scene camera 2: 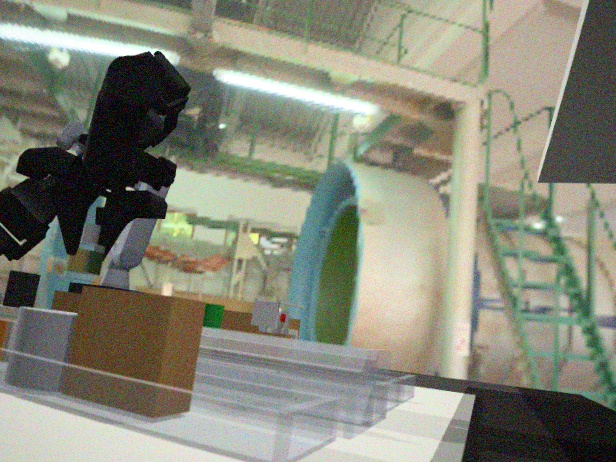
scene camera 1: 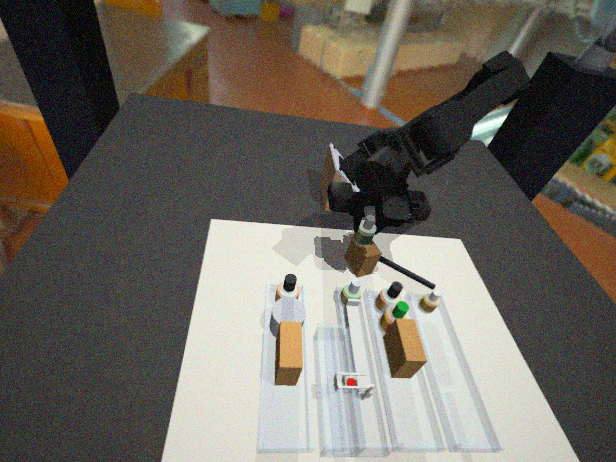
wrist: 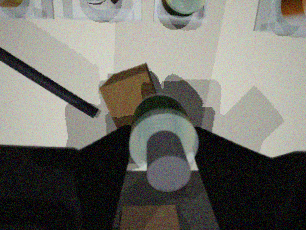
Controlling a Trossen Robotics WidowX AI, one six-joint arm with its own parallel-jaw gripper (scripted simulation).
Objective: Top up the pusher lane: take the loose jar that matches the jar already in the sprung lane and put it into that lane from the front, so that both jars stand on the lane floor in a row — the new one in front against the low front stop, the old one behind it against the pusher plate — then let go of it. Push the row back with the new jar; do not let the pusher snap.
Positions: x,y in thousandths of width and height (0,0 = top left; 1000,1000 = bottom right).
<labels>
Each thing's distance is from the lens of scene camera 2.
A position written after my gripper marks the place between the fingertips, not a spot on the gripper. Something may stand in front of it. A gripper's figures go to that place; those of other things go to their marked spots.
my gripper (scene camera 2: 139,560): 0.59 m
sprung lane (scene camera 2: 584,815): 0.31 m
</labels>
